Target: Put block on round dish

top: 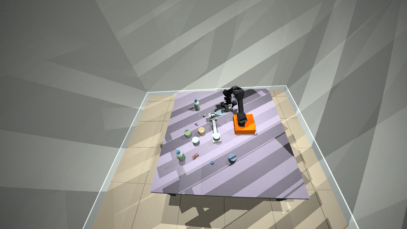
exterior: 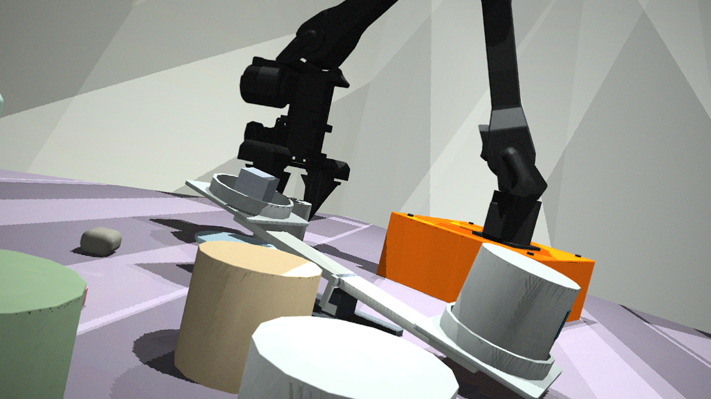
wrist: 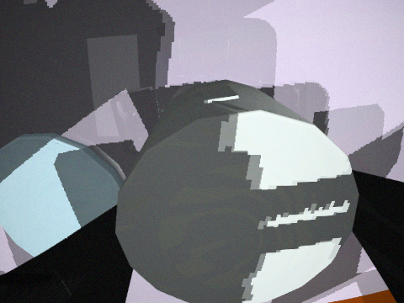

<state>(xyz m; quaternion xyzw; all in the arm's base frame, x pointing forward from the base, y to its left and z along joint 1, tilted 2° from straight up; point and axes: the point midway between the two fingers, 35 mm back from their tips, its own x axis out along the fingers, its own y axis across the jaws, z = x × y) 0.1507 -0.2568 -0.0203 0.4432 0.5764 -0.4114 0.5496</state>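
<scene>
Right now my gripper tip is 100 mm short of the pale blue round dish, 40 mm to the right of it and 30 mm above it. Also, from my gripper tip: small grey lump: 280 mm ahead, 120 mm to the left, 20 mm below; then tan cylinder: 250 mm ahead, 350 mm to the left; then pink-and-blue eraser: 350 mm ahead, 250 mm to the left, 30 mm below.
</scene>
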